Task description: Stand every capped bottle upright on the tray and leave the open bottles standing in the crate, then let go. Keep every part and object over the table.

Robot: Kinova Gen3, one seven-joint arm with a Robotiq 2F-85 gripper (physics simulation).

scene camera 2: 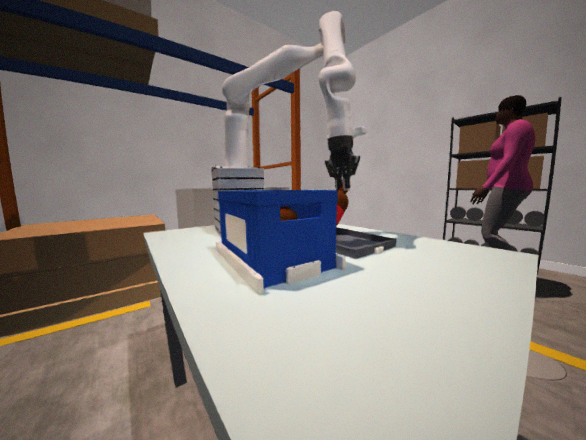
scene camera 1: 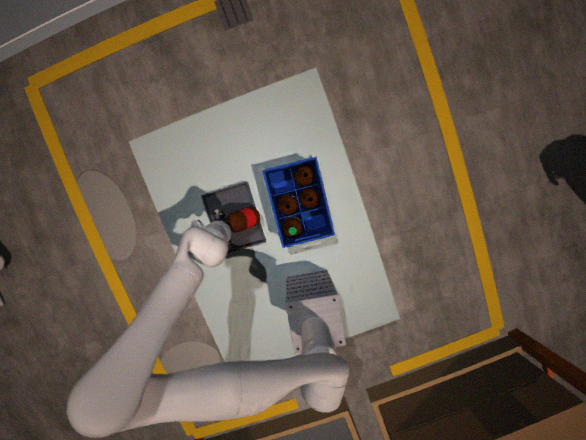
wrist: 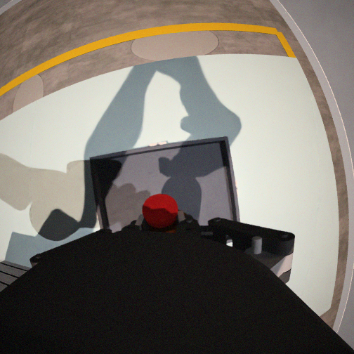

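Seen in the pictures: gripper, fingertip midpoint: [scene camera 2: 342,190]; arm's base at its link origin: [scene camera 2: 236,167] [scene camera 1: 315,330].
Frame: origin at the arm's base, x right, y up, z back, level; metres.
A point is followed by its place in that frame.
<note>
The blue crate [scene camera 1: 324,195] @[x 0.236, y -0.096, z -0.370 m] [scene camera 2: 300,250] @[x 0.184, y -0.214, z -0.518 m] has six compartments. Three hold brown bottles [scene camera 1: 304,175] @[x 0.208, y -0.108, z -0.461 m] [scene camera 1: 308,198] @[x 0.184, y -0.108, z -0.386 m] [scene camera 1: 287,204] @[x 0.111, y -0.108, z -0.401 m] with dark, open mouths. A bottle with a green cap [scene camera 1: 292,231] @[x 0.082, y -0.108, z -0.310 m] stands in a corner compartment. Two compartments are empty. My gripper [scene camera 1: 221,217] @[x -0.107, y -0.100, z -0.436 m] [scene camera 2: 343,186] @[x -0.107, y -0.100, z -0.436 m] [wrist: 162,222] is shut on the neck of a brown bottle with a red label [scene camera 1: 251,218] @[x -0.029, y -0.144, z -0.415 m] [scene camera 2: 340,214] @[x -0.056, y -0.169, z -0.461 m]. Its red cap [wrist: 160,209] shows in the wrist view. The bottle is tilted over the dark tray [scene camera 1: 235,194] @[x -0.061, y -0.266, z -0.524 m] [scene camera 2: 370,245] @[x -0.054, y -0.246, z -0.558 m] [wrist: 135,172]; the crate hides its lower end in scene camera 2.
Low pale strips [scene camera 1: 315,245] @[x 0.132, y -0.097, z -0.250 m] [scene camera 2: 303,271] @[x 0.188, y -0.253, z -0.530 m] lie along the crate's foot. The crate stands beside the tray on the pale table [scene camera 1: 280,125] @[x 0.226, y -0.271, z -0.678 m] [scene camera 2: 375,340] @[x 0.261, y -0.271, z -0.707 m]. My arm's base stands on a block [scene camera 1: 325,310] @[x 0.062, y -0.008, z -0.044 m] [scene camera 2: 237,178] @[x 0.057, y -0.052, z -0.093 m]. A person [scene camera 2: 515,155] stands beyond the table.
</note>
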